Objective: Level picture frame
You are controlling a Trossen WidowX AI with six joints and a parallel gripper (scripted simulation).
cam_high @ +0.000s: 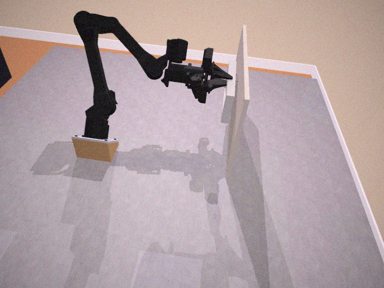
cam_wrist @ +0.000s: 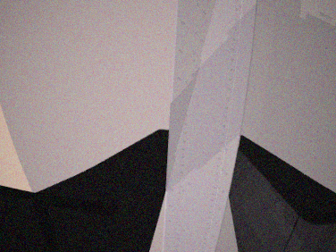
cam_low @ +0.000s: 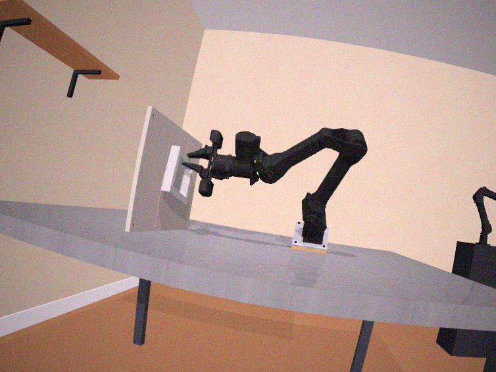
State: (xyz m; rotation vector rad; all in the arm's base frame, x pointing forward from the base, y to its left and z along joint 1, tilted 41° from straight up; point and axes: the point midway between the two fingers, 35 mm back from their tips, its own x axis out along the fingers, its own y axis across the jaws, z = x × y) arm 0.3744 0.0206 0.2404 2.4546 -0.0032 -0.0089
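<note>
My gripper tip is now 10 mm short of the pale picture frame, 10 mm to the right of it and 50 mm above it. From my gripper tip the other things lie so: cream wall board (20 mm ahead, 60 mm below).
</note>
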